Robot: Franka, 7 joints.
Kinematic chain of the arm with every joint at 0, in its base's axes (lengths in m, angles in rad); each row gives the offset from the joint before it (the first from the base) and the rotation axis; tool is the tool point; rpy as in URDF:
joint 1: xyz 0 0 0.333 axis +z
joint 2: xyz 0 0 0 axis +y
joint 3: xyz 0 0 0.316 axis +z
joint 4: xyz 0.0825 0 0 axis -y
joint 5: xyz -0.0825 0 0.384 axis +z
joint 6: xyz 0 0 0 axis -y
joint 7: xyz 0.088 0 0 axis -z
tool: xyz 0 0 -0.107 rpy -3.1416 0 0
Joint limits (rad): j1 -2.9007..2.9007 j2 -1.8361..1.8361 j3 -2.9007..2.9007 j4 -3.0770..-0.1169 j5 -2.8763..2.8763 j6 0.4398..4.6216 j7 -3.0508..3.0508
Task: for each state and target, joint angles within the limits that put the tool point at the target. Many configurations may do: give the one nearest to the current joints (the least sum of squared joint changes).
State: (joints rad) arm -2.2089 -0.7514 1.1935 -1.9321 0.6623 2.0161 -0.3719
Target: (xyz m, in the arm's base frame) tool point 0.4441 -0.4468 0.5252
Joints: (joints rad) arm -2.6694 -0.8587 1.4944 -1.7569 0.6993 2.1578 -0.3719
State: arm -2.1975 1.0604 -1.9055 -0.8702 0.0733 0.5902 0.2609
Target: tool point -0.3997 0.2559 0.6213
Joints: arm -2.6379 0.9620 -1.8461 -1.3270 0.0784 0.6047 0.2609
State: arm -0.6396 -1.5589 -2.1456 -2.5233 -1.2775 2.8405 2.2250
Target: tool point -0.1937 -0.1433 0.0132
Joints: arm -0.9212 -1.1893 -2.5571 -2.7144 -1.2908 2.7312 2.2250
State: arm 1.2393 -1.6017 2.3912 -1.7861 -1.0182 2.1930 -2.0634
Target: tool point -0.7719 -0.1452 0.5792
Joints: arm 0.7773 -0.9867 1.9374 -0.9525 -1.0605 2.3456 -2.0634
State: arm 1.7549 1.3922 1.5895 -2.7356 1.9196 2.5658 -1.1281
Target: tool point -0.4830 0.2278 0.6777
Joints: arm 1.4351 1.4276 2.1130 -1.9401 1.9330 2.3778 -1.1281
